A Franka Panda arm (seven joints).
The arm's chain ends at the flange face. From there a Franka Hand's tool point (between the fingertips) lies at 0.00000 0.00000 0.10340 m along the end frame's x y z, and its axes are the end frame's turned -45 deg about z.
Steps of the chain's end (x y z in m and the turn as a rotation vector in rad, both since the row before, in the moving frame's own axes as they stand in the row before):
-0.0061, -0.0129, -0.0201, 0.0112, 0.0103, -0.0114
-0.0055, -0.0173, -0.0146, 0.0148, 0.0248, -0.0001
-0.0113, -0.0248, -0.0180, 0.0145, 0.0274, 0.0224
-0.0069, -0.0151, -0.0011, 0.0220, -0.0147, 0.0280
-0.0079, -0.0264, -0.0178, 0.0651, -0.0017, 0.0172
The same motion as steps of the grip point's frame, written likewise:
0.0064, -0.0135, -0.0201, 0.0006, 0.0152, -0.0114
0.0112, -0.0154, -0.0146, -0.0071, 0.0280, -0.0001
0.0126, -0.0245, -0.0180, -0.0091, 0.0296, 0.0224
0.0064, -0.0182, -0.0011, 0.0260, 0.0052, 0.0280
0.0178, -0.0291, -0.0180, 0.0472, 0.0448, 0.0172

